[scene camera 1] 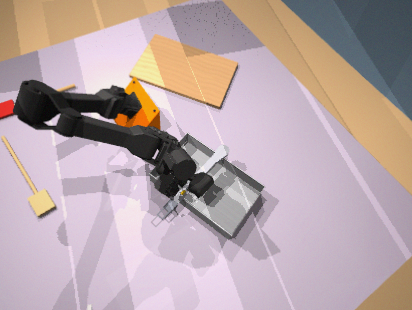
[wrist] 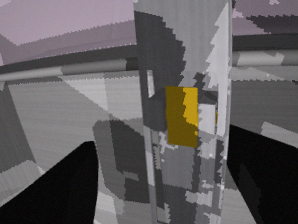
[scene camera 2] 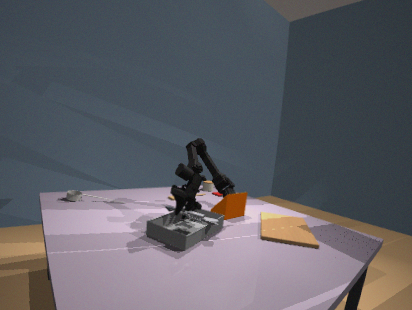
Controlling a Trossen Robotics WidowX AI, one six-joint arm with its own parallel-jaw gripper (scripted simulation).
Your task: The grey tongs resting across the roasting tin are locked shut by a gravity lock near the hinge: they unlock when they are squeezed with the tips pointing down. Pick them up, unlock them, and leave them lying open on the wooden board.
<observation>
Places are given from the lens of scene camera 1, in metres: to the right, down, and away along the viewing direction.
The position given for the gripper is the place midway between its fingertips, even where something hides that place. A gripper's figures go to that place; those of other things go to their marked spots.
gripper (scene camera 1: 192, 193): -0.04, 0.12, 0.90
wooden board (scene camera 1: 168, 64): -0.14, -0.35, 1.16
</observation>
